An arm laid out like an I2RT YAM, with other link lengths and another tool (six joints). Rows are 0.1 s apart.
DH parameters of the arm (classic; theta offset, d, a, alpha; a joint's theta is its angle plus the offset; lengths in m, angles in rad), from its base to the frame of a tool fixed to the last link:
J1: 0 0.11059 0.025 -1.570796
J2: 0 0 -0.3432 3.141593
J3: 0.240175 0 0.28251 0
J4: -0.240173 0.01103 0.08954 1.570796
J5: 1.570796 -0.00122 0 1.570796
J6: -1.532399 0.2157 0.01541 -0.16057
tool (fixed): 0 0.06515 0 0
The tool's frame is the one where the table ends.
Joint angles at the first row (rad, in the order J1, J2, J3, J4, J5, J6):
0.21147, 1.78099, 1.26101, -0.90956, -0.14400, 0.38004
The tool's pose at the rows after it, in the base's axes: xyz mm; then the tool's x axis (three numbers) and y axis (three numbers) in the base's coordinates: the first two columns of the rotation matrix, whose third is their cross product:
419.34, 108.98, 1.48, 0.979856, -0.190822, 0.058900, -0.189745, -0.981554, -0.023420
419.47, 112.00, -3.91, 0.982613, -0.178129, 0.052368, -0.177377, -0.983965, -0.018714
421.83, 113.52, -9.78, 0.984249, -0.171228, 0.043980, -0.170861, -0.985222, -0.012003
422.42, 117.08, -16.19, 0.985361, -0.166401, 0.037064, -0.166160, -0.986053, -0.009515
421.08, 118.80, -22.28, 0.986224, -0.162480, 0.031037, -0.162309, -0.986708, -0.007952
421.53, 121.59, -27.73, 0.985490, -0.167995, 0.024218, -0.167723, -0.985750, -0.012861
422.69, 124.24, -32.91, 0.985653, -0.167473, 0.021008, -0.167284, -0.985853, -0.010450
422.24, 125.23, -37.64, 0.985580, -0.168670, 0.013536, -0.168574, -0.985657, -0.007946
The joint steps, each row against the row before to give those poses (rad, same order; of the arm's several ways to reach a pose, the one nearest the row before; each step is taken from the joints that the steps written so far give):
0.01115, 0.02063, 0.01790, -0.01007, -0.00062, 0.00040
0.00724, 0.01521, 0.00170, 0.00480, 0.00100, -0.00573
0.00366, 0.02293, 0.01092, 0.00115, 0.00247, -0.00345
0.00755, 0.01685, 0.00018, 0.00972, -0.00017, 0.00277
0.00394, 0.00946, -0.00886, 0.01217, -0.00095, 0.00007
0.00196, 0.01210, -0.00378, 0.01278, -0.00650, 0.00813
0.00622, 0.01361, 0.00016, 0.01037, 0.00141, 0.00568
0.00220, 0.01178, -0.00012, 0.00457, -0.00048, 0.00353

